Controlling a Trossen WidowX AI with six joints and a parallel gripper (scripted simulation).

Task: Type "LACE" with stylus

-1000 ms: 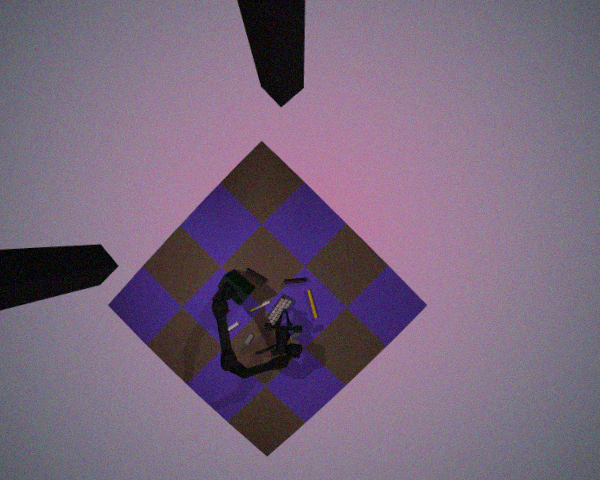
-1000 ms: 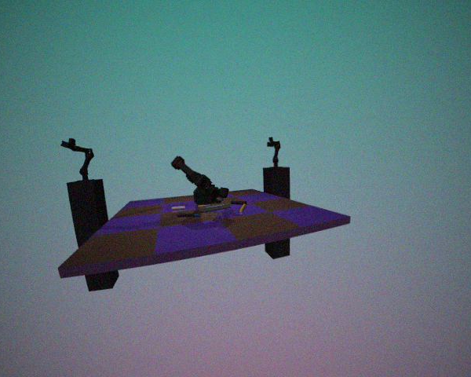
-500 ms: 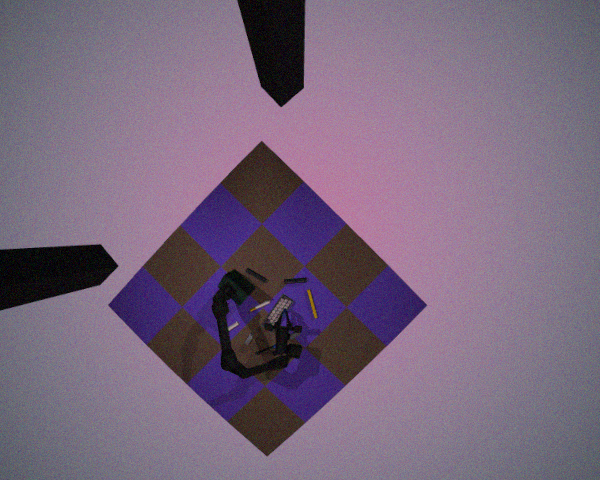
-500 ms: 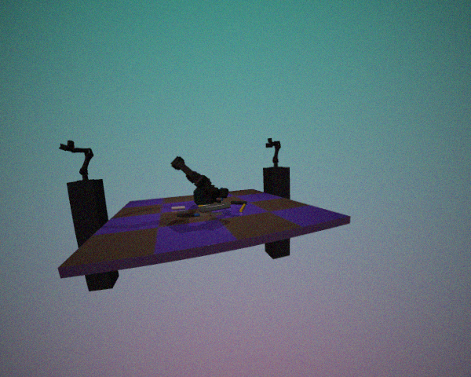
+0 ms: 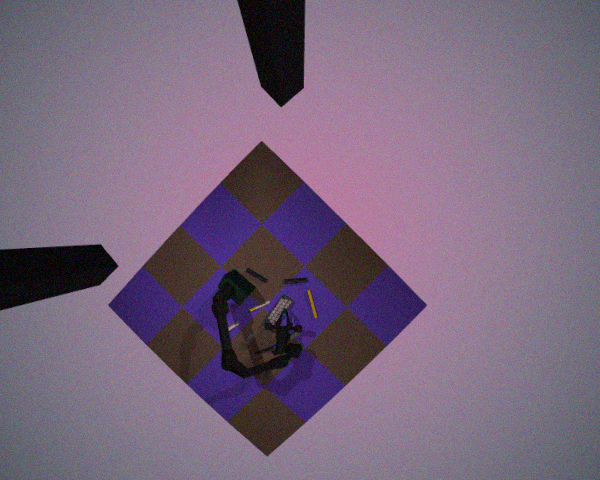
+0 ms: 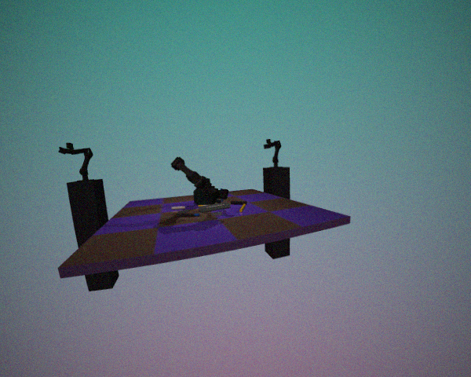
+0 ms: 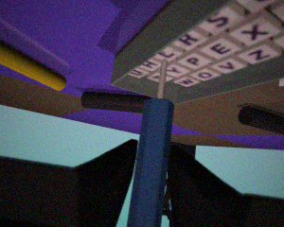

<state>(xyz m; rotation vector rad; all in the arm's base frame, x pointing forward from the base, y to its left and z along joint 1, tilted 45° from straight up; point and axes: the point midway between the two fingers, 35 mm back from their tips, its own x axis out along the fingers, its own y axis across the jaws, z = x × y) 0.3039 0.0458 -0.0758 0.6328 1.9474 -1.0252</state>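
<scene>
My gripper tip is 60 mm above the e key, 30 mm to the left of it and 10 mm past it. Round my gripper tip: blue stylus 10 mm below; then yellow pencil 120 mm to the left, 80 mm ahead, 70 mm below; then white marker 110 mm to the right, 100 mm behind, 70 mm below.
</scene>
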